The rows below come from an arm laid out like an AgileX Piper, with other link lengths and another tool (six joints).
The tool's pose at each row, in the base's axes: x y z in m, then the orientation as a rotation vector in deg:
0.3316 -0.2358 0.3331 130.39 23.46 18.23
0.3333 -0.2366 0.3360 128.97 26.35 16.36
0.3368 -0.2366 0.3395 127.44 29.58 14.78
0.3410 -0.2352 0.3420 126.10 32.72 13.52
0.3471 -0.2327 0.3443 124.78 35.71 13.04
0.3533 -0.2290 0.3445 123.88 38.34 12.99
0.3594 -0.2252 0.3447 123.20 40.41 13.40
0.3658 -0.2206 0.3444 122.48 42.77 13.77
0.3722 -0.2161 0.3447 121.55 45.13 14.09
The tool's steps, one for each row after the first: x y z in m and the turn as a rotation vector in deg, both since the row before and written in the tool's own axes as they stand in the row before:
0.0015 0.0030 -0.0008 -0.65 -0.42 -2.91
0.0034 0.0035 -0.0011 -0.62 -0.08 -3.09
0.0044 0.0023 -0.0011 -0.42 0.14 -2.89
0.0065 0.0023 -0.0010 -0.47 0.66 -2.52
0.0072 0.0004 -0.0004 -0.17 0.89 -2.03
0.0072 0.0006 -0.0004 -0.15 1.03 -1.43
0.0079 0.0001 -0.0003 -0.08 1.12 -1.64
0.0078 0.0008 -0.0005 -0.23 1.07 -1.72

